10 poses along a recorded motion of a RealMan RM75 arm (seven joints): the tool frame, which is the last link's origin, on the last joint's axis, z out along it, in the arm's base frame.
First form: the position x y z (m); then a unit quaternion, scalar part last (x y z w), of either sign.
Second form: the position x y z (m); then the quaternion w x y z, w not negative. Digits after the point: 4 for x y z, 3 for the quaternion.
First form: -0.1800, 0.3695, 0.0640, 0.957, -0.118, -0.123, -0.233
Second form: -0.1800, 0.3695, 0.0640, 0.233, -0.957, 0.118, 0.123
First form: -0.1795, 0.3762, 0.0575, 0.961, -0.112, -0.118, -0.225
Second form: -0.1795, 0.3762, 0.0575, 0.225, -0.961, 0.112, 0.118
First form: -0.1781, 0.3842, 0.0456, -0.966, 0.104, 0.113, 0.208
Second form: -0.1781, 0.3842, 0.0456, 0.208, -0.966, 0.104, 0.113
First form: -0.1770, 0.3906, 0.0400, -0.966, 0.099, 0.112, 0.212
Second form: -0.1770, 0.3906, 0.0400, 0.212, -0.966, 0.099, 0.112
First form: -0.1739, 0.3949, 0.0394, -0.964, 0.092, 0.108, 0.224
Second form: -0.1739, 0.3949, 0.0394, 0.224, -0.964, 0.092, 0.108
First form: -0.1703, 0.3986, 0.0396, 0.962, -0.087, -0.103, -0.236
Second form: -0.1703, 0.3986, 0.0396, 0.236, -0.962, 0.087, 0.103
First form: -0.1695, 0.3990, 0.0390, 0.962, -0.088, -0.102, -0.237
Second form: -0.1695, 0.3990, 0.0390, 0.237, -0.962, 0.088, 0.102
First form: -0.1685, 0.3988, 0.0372, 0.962, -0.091, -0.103, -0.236
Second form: -0.1685, 0.3988, 0.0372, 0.236, -0.962, 0.091, 0.103
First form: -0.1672, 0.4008, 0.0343, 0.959, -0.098, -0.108, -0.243
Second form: -0.1672, 0.4008, 0.0343, 0.243, -0.959, 0.098, 0.108
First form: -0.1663, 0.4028, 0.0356, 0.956, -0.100, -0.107, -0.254
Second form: -0.1663, 0.4028, 0.0356, 0.254, -0.956, 0.100, 0.107
